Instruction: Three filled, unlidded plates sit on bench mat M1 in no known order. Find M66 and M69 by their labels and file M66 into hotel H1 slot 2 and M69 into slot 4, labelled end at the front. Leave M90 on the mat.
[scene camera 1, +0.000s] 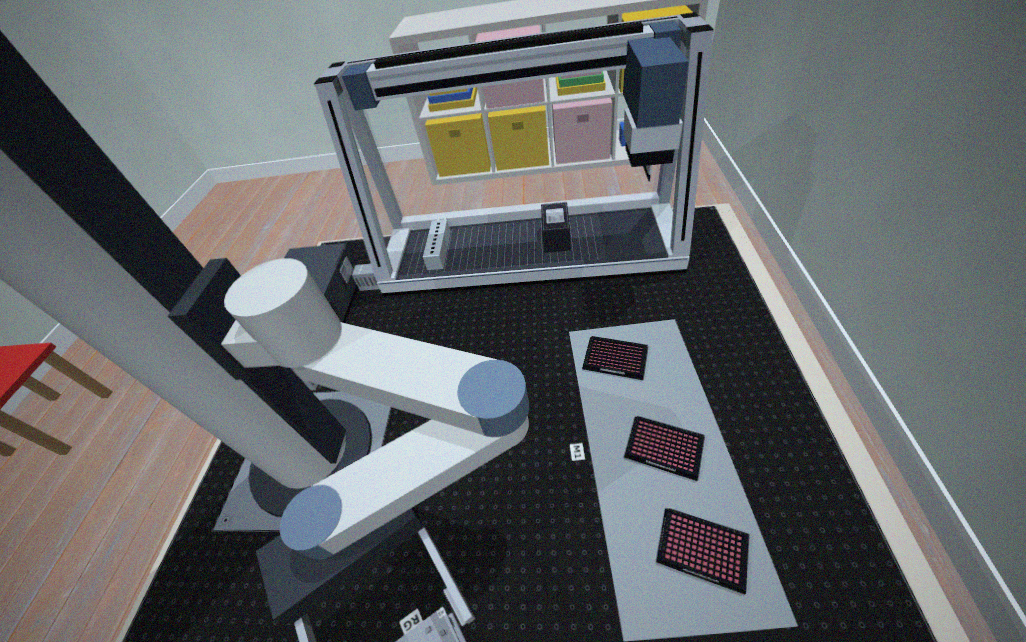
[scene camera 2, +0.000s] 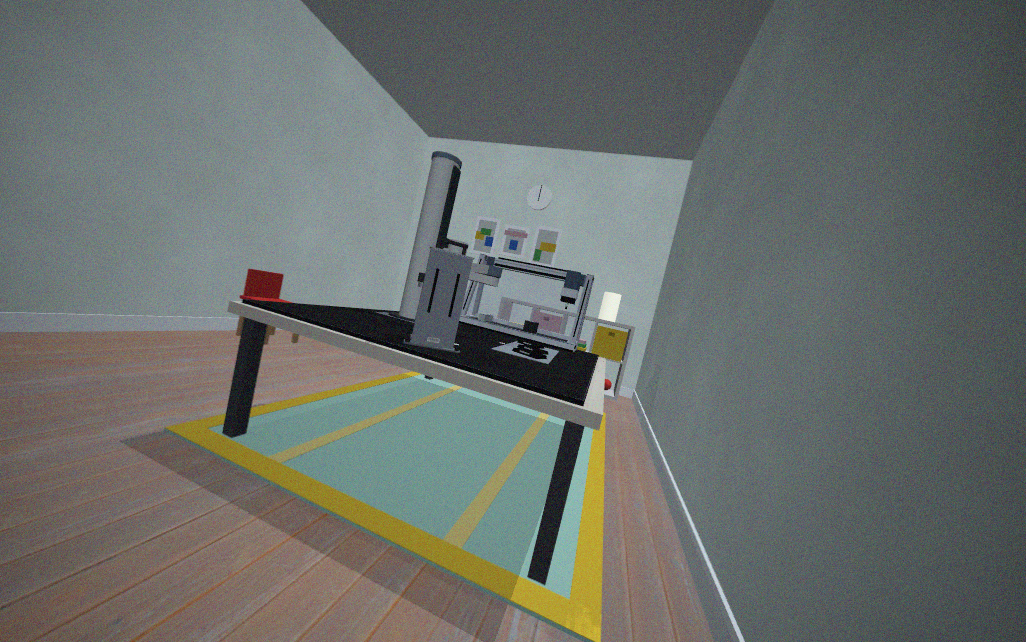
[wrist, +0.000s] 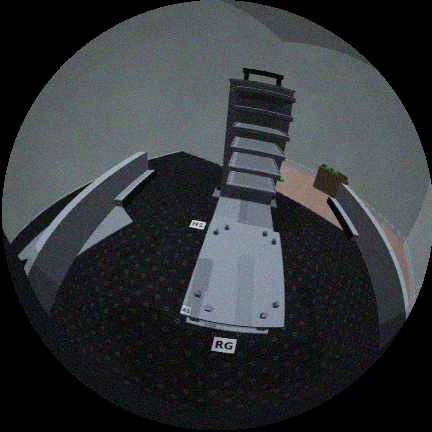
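Pixels of known places: gripper, fingertip midpoint: (wrist: 248, 171); arm's base, link origin: (scene camera 1: 314, 456).
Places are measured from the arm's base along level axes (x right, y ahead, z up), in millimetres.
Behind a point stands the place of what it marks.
Three black plates with red wells, at the far end (scene camera 1: 615, 357) @(x -186, y 636, z 29 mm), in the middle (scene camera 1: 665, 447) @(x 18, y 698, z 24 mm) and at the near end (scene camera 1: 703, 550) @(x 191, y 719, z 29 mm), lie apart on the pale bench mat M1 (scene camera 1: 628, 514) (scene camera 2: 505, 348) @(x 45, y 560, z 14 mm) (wrist: 107, 231). Their labels are too small to read now. Hotel H1 (scene camera 2: 444, 302) @(x 593, y 486, z 167 mm) (wrist: 228, 145) @(x 539, y 510, z 164 mm) is a grey upright tower; its open front and bare shelves face the wrist camera, and scene camera 2 sees its back. My gripper (wrist: 248, 171) @(x 351, y 331, z 206 mm) is open and empty, fingers spread wide on either side of the hotel in the wrist view. One fingertip is cut off in scene camera 1.
A pale stand with small pegs (wrist: 232, 280) @(x 346, y 319, z 73 mm), with an RG label (scene camera 1: 410, 622) @(x 284, y 263, z 13 mm) (wrist: 224, 345) @(x 284, y 263, z 13 mm) before it, lies between me and the hotel. A gantry frame (scene camera 1: 529, 274) @(x -450, y 455, z 49 mm) stands beyond the mat. A dark box (scene camera 1: 321, 283) @(x -392, y -55, z 128 mm) stands beside it, behind my arm.
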